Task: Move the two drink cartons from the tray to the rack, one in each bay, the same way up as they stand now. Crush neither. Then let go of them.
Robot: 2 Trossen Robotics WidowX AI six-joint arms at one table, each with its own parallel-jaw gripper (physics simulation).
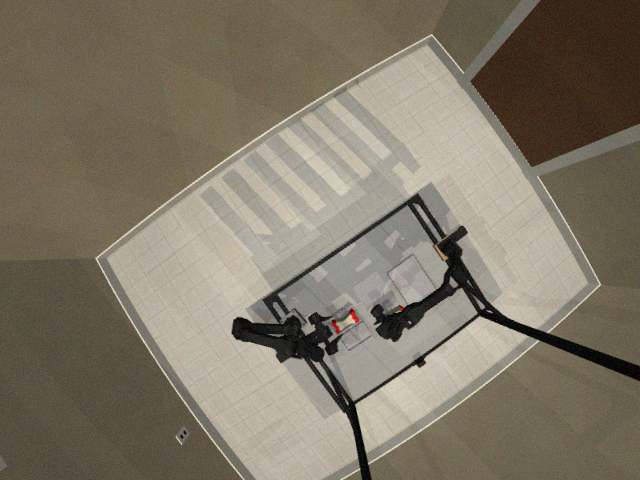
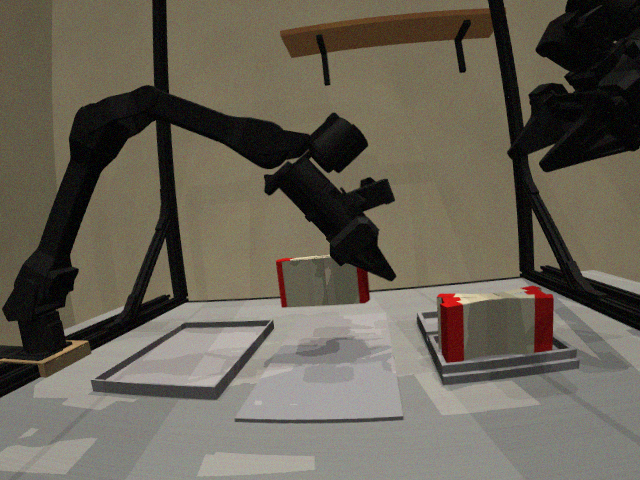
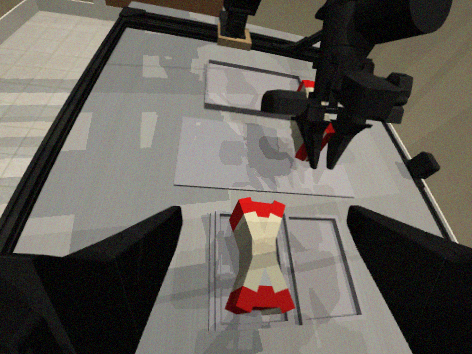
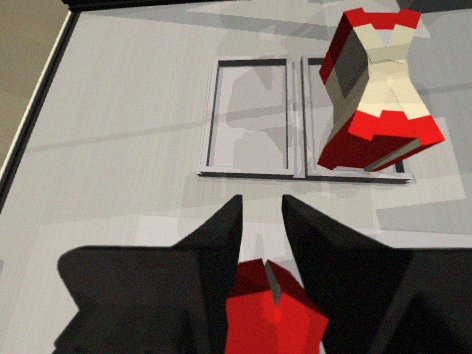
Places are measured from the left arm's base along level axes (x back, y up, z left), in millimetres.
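Pixels of known places: left gripper, fingertip midpoint: [image 1: 337,325] [image 2: 524,161] [image 3: 264,214]; right gripper, fingertip midpoint: [image 1: 375,326] [image 2: 392,276] [image 3: 321,168] [image 4: 262,201]; left arm's base, link origin: [image 1: 292,322]; right arm's base, link origin: [image 1: 446,247] [image 2: 45,349] [image 3: 234,32].
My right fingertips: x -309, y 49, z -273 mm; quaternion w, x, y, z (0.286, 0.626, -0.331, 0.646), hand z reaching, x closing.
For each thing: its top centre in the pictures, then the offset to it from my right fingertips. Level surfaces: height alone.
- drink carton, top centre: [image 4: 388,66] [image 3: 264,248] [image 2: 493,295] [image 1: 345,322] dx +101, dy -15, dz +108 mm
- two-bay rack, top centre: [image 4: 298,108] [image 2: 482,327] [image 3: 288,263] [image 1: 349,328] dx +111, dy -73, dz +54 mm
- second carton, top centre: [image 2: 319,256] [image 3: 317,103] [image 1: 394,316] dx -99, dy +38, dz -13 mm
- pale mat, surface height: dy -89 mm
- tray, top centre: [image 2: 195,346] [image 3: 259,87] [image 1: 414,283] dx -297, dy -77, dz +7 mm
One drink carton [image 2: 494,329] [image 3: 259,260] [image 4: 368,91] [image 1: 346,321], red at both ends with a grey and cream body, lies in one bay of the two-bay rack [image 2: 490,373] [image 3: 310,219] [image 4: 248,174]. The other bay is empty. My left gripper [image 3: 264,214] [image 2: 549,159] is open and hangs well above that carton. My right gripper [image 2: 385,271] [image 3: 321,168] [image 4: 262,201] [image 1: 382,316] is shut on the second carton [image 2: 318,281] [image 3: 302,152] [image 4: 270,316]. It holds the carton in the air over the pale mat [image 2: 328,395] [image 3: 206,154]. The tray [image 2: 151,388] [image 3: 241,109] is empty.
A black frame [image 2: 170,200] [image 3: 94,67] borders the table. A wooden shelf [image 2: 385,30] hangs on the back wall. A small wooden block [image 3: 234,38] sits at the far edge behind the tray.
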